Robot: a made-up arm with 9 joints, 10 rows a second.
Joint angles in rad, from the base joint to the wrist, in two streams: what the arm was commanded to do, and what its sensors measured. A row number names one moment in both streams.
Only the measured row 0 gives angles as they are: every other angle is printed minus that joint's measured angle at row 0.
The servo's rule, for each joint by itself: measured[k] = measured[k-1] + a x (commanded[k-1-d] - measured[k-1]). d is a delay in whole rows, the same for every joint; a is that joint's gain. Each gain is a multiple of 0.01, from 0.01 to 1. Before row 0 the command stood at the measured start. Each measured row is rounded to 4 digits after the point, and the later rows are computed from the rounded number. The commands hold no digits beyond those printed.
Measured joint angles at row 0:
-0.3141, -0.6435, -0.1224, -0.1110, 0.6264, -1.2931, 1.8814, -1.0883, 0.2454
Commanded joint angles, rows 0 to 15:
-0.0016, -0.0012, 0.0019, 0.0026, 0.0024, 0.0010, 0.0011, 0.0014, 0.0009
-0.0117, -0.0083, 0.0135, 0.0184, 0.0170, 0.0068, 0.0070, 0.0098, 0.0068
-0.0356, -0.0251, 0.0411, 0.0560, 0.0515, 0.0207, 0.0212, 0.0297, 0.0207
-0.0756, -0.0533, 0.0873, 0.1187, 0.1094, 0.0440, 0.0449, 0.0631, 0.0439
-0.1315, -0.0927, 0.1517, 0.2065, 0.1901, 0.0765, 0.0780, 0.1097, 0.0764
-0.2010, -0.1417, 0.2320, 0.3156, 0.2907, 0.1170, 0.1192, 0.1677, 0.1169
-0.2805, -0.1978, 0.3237, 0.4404, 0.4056, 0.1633, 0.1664, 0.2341, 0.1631
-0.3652, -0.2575, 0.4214, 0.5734, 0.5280, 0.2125, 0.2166, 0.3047, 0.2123
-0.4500, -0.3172, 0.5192, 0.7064, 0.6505, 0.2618, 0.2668, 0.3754, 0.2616
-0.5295, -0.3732, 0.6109, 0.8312, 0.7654, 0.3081, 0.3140, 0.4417, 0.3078
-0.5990, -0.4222, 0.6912, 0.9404, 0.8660, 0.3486, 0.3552, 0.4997, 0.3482
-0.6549, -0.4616, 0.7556, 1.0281, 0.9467, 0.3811, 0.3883, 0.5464, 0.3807
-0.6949, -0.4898, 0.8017, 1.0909, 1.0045, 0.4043, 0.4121, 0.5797, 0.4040
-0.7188, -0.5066, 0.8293, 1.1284, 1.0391, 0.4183, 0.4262, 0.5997, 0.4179
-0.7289, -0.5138, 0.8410, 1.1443, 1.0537, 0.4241, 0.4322, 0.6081, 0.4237
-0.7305, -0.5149, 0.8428, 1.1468, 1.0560, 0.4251, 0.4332, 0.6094, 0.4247
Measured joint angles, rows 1 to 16:
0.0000, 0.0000, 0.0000, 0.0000, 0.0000, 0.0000, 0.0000, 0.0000, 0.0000
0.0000, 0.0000, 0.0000, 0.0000, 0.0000, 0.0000, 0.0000, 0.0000, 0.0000
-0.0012, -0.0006, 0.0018, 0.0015, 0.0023, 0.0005, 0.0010, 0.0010, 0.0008
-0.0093, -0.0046, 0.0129, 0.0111, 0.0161, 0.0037, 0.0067, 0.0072, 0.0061
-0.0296, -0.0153, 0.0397, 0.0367, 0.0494, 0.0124, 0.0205, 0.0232, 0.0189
-0.0650, -0.0351, 0.0849, 0.0834, 0.1058, 0.0285, 0.0437, 0.0515, 0.0409
-0.1162, -0.0651, 0.1484, 0.1536, 0.1850, 0.0530, 0.0763, 0.0928, 0.0721
-0.1815, -0.1049, 0.2278, 0.2459, 0.2844, 0.0856, 0.1171, 0.1460, 0.1115
-0.2577, -0.1532, 0.3189, 0.3568, 0.3983, 0.1252, 0.1639, 0.2086, 0.1569
-0.3405, -0.2074, 0.4163, 0.4803, 0.5202, 0.1697, 0.2140, 0.2768, 0.2057
-0.4248, -0.2645, 0.5141, 0.6092, 0.6427, 0.2167, 0.2642, 0.3468, 0.2549
-0.5054, -0.3210, 0.6061, 0.7357, 0.7580, 0.2633, 0.3115, 0.4142, 0.3015
-0.5775, -0.3736, 0.6869, 0.8524, 0.8595, 0.3068, 0.3530, 0.4749, 0.3426
-0.6371, -0.4194, 0.7522, 0.9525, 0.9415, 0.3447, 0.3865, 0.5257, 0.3761
-0.6816, -0.4560, 0.7992, 1.0314, 1.0007, 0.3751, 0.4108, 0.5640, 0.4007
-0.7102, -0.4823, 0.8278, 1.0867, 1.0368, 0.3971, 0.4254, 0.5893, 0.4158
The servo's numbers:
d 2
a 0.77 0.52 0.95 0.57 0.94 0.51 0.95 0.71 0.88

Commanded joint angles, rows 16 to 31:
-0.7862, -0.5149, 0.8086, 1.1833, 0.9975, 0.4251, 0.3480, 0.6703, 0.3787
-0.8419, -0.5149, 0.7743, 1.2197, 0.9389, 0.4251, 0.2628, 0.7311, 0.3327
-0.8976, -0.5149, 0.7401, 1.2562, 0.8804, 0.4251, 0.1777, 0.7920, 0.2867
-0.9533, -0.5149, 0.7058, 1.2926, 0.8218, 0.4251, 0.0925, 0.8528, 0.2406
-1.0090, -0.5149, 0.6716, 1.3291, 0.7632, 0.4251, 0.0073, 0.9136, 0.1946
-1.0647, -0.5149, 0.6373, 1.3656, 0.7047, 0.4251, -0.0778, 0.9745, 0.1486
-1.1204, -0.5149, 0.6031, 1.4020, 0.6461, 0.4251, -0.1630, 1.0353, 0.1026
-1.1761, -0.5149, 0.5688, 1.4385, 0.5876, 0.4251, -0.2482, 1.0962, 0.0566
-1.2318, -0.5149, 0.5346, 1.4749, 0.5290, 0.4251, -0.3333, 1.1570, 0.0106
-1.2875, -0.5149, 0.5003, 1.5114, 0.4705, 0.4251, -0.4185, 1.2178, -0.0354
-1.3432, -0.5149, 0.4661, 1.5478, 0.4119, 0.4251, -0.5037, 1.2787, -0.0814
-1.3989, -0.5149, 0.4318, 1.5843, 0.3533, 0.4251, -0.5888, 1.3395, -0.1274
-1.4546, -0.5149, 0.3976, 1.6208, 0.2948, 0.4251, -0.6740, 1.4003, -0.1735
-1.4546, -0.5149, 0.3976, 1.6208, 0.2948, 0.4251, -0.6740, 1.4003, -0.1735
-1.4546, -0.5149, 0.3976, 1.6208, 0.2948, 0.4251, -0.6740, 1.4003, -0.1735
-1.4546, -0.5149, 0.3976, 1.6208, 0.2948, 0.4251, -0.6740, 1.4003, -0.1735
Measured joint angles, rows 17 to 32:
-0.7246, -0.4987, 0.8403, 1.1195, 1.0527, 0.4109, 0.4319, 0.6026, 0.4228
-0.7291, -0.5071, 0.8427, 1.1351, 1.0558, 0.4181, 0.4331, 0.6074, 0.4245
-0.7731, -0.5112, 0.8103, 1.1626, 1.0010, 0.4217, 0.3523, 0.6521, 0.3842
-0.8261, -0.5131, 0.7761, 1.1951, 0.9426, 0.4234, 0.2673, 0.7082, 0.3389
-0.8812, -0.5140, 0.7419, 1.2299, 0.8841, 0.4243, 0.1822, 0.7677, 0.2930
-0.9367, -0.5145, 0.7076, 1.2656, 0.8255, 0.4247, 0.0970, 0.8281, 0.2469
-0.9924, -0.5147, 0.6734, 1.3018, 0.7669, 0.4249, 0.0118, 0.8888, 0.2009
-1.0481, -0.5148, 0.6391, 1.3382, 0.7084, 0.4250, -0.0733, 0.9496, 0.1549
-1.1038, -0.5149, 0.6049, 1.3746, 0.6498, 0.4251, -0.1585, 1.0104, 0.1089
-1.1595, -0.5149, 0.5706, 1.4110, 0.5913, 0.4251, -0.2437, 1.0713, 0.0629
-1.2152, -0.5149, 0.5364, 1.4474, 0.5327, 0.4251, -0.3288, 1.1321, 0.0169
-1.2709, -0.5149, 0.5021, 1.4839, 0.4742, 0.4251, -0.4140, 1.1929, -0.0291
-1.3266, -0.5149, 0.4679, 1.5203, 0.4156, 0.4251, -0.4992, 1.2538, -0.0751
-1.3823, -0.5149, 0.4336, 1.5568, 0.3570, 0.4251, -0.5843, 1.3146, -0.1211
-1.4380, -0.5149, 0.3994, 1.5933, 0.2985, 0.4251, -0.6695, 1.3754, -0.1672
-1.4508, -0.5149, 0.3977, 1.6090, 0.2950, 0.4251, -0.6738, 1.3931, -0.1727

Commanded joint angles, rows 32 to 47:
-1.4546, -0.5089, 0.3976, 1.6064, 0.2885, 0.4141, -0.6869, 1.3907, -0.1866
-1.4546, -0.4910, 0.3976, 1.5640, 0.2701, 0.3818, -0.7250, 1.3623, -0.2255
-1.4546, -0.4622, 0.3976, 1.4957, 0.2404, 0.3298, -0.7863, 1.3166, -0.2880
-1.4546, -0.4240, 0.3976, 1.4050, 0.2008, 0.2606, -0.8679, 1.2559, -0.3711
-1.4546, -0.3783, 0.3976, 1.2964, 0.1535, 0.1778, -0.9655, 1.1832, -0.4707
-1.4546, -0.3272, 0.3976, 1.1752, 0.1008, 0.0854, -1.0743, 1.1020, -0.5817
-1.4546, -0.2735, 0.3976, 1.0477, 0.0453, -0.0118, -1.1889, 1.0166, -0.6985
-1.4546, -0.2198, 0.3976, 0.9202, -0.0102, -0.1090, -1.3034, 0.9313, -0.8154
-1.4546, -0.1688, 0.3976, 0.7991, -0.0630, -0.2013, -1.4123, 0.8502, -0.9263
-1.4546, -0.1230, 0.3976, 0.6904, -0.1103, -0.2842, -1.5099, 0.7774, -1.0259
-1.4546, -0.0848, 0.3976, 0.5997, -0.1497, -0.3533, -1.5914, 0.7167, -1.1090
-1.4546, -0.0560, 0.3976, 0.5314, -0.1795, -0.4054, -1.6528, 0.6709, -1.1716
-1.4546, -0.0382, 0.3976, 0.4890, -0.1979, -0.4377, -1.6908, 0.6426, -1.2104
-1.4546, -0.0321, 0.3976, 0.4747, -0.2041, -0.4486, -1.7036, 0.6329, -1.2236
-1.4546, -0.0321, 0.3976, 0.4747, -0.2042, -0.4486, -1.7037, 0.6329, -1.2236
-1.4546, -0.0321, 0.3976, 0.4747, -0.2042, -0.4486, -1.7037, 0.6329, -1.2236
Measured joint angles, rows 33 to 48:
-1.4537, -0.5149, 0.3976, 1.6157, 0.2948, 0.4251, -0.6740, 1.3982, -0.1734
-1.4544, -0.5149, 0.3976, 1.6186, 0.2948, 0.4251, -0.6740, 1.3997, -0.1735
-1.4546, -0.5118, 0.3976, 1.6116, 0.2889, 0.4195, -0.6863, 1.3933, -0.1850
-1.4546, -0.5010, 0.3976, 1.5845, 0.2712, 0.4003, -0.7231, 1.3713, -0.2206
-1.4546, -0.4808, 0.3976, 1.5339, 0.2422, 0.3643, -0.7831, 1.3325, -0.2799
-1.4546, -0.4513, 0.3976, 1.4604, 0.2033, 0.3114, -0.8637, 1.2781, -0.3602
-1.4546, -0.4133, 0.3976, 1.3669, 0.1565, 0.2433, -0.9604, 1.2107, -0.4574
-1.4546, -0.3685, 0.3976, 1.2576, 0.1041, 0.1628, -1.0686, 1.1335, -0.5668
-1.4546, -0.3191, 0.3976, 1.1380, 0.0488, 0.0738, -1.1829, 1.0505, -0.6827
-1.4546, -0.2675, 0.3976, 1.0139, -0.0067, -0.0194, -1.2974, 0.9659, -0.7995
-1.4546, -0.2162, 0.3976, 0.8915, -0.0596, -0.1122, -1.4066, 0.8838, -0.9111
-1.4546, -0.1677, 0.3976, 0.7769, -0.1073, -0.1999, -1.5047, 0.8083, -1.0121
-1.4546, -0.1246, 0.3976, 0.6759, -0.1472, -0.2781, -1.5871, 0.7433, -1.0974
-1.4546, -0.0889, 0.3976, 0.5935, -0.1776, -0.3430, -1.6495, 0.6919, -1.1627
-1.4546, -0.0625, 0.3976, 0.5339, -0.1967, -0.3913, -1.6887, 0.6569, -1.2047
-1.4546, -0.0467, 0.3976, 0.5002, -0.2037, -0.4205, -1.7029, 0.6399, -1.2213

